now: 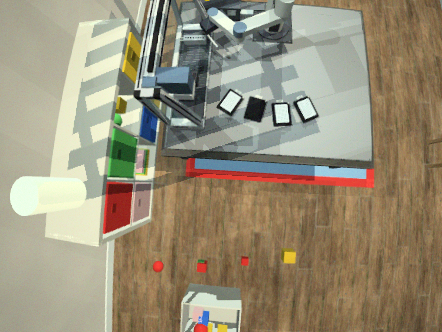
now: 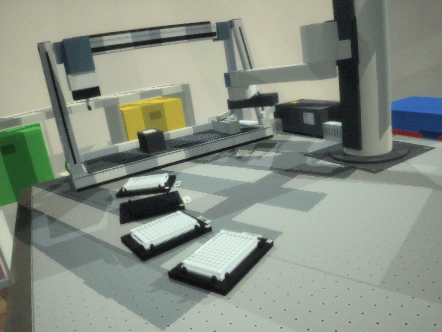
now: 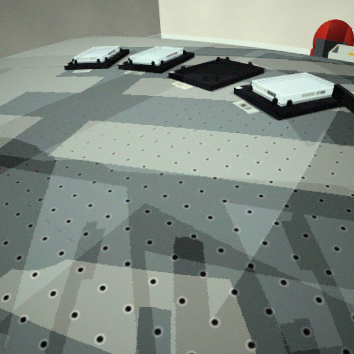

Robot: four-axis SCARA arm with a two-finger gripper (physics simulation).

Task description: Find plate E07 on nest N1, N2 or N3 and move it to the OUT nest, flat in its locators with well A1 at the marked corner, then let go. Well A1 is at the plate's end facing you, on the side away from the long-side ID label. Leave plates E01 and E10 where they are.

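Places are measured from the arm's base along level axes (x ahead, y right, z down), in centimetres.
Pixels of known places: gripper, between the fingertips: (image 1: 227,41) (image 2: 239,117) (image 3: 154,73); arm's base, origin of its link: (image 1: 272,27) (image 2: 367,155).
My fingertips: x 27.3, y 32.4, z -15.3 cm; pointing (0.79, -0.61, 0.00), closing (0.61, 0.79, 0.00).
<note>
For each thing: its top centre in the pictures, then the offset to it from my fingertips. "spot": a spot on its surface instead.
- bare nest, centre of its top: (image 3: 216,64) (image 2: 149,200) (image 1: 255,108) dx +42.0, dy -21.1, dz +11.8 cm
- third white plate, centre of its top: (image 2: 221,249) (image 3: 97,50) (image 1: 307,108) dx +39.5, dy -56.4, dz +11.4 cm
- dark box, a spot on its surface: (image 2: 305,120) spot: dx -30.7, dy +1.1, dz +7.5 cm
My gripper (image 1: 214,39) (image 2: 266,115) is open and empty, raised at the far end of the gantry, well away from the nests. Four black nests stand in a row. A bare nest (image 1: 255,109) (image 2: 151,206) (image 3: 216,74) is second from the gantry side. A white plate (image 1: 230,101) (image 2: 146,183) (image 3: 293,89) sits on the nest nearest the gantry. Another white plate (image 1: 281,114) (image 2: 165,230) (image 3: 156,55) sits on the third nest, and a third white plate (image 1: 306,109) (image 2: 222,254) (image 3: 95,55) on the outermost nest. Plate IDs and nest cards are too small to read.
The gantry frame (image 2: 150,37) stands over a dark deck with a black block (image 2: 151,141) on it. The arm's column (image 2: 375,80) rises from the table. A dark box (image 2: 305,120) stands behind the gripper. A blue box (image 2: 417,115) is at the far right.
</note>
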